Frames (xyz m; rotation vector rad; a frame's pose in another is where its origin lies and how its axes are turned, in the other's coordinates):
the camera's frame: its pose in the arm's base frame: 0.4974 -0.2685 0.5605 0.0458 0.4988 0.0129
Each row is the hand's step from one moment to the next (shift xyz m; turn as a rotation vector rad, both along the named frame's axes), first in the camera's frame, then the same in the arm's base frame.
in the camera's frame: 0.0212 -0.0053 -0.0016 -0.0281 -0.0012 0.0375
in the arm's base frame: 0.0179 -0.0047 -0.0118 -0.0067 -0.0034 0.0463
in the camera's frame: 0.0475 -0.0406 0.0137 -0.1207 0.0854 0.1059
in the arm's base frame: 0.0483 -0.0400 -0.0126 -0.0554 0.0781 0.1546
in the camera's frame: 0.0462 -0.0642 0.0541 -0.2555 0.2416 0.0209
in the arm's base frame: 0.0665 -0.0652 0.0224 -0.2146 0.2345 0.1518
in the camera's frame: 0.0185 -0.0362 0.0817 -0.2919 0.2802 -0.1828
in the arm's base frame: 0.0554 -0.0391 0.0611 -0.3441 0.2805 -0.0077
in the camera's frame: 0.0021 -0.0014 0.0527 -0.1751 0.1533 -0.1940
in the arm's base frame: 0.0271 -0.0035 0.0452 -0.2468 0.1569 -0.0793
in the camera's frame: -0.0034 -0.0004 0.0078 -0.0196 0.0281 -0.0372
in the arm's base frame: 0.0007 -0.0008 0.0084 -0.0350 0.0291 -0.0219
